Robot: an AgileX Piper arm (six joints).
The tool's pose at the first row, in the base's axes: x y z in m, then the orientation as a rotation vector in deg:
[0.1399 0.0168 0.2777 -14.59 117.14 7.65]
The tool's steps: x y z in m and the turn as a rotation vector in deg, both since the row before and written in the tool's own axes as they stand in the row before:
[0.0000 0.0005 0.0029 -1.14 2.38 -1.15]
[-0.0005 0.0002 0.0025 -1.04 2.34 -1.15]
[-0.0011 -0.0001 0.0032 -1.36 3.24 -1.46]
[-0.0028 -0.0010 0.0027 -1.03 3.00 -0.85]
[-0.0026 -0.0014 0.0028 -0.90 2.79 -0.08]
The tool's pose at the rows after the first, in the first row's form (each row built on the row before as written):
[0.1423 0.0179 0.2763 -16.76 119.29 7.86]
[0.1446 0.0187 0.2755 -18.89 121.39 7.97]
[0.1478 0.0195 0.2747 -21.69 124.29 8.11]
[0.1517 0.0198 0.2754 -23.65 127.06 8.27]
[0.1558 0.0198 0.2757 -24.67 129.79 8.74]

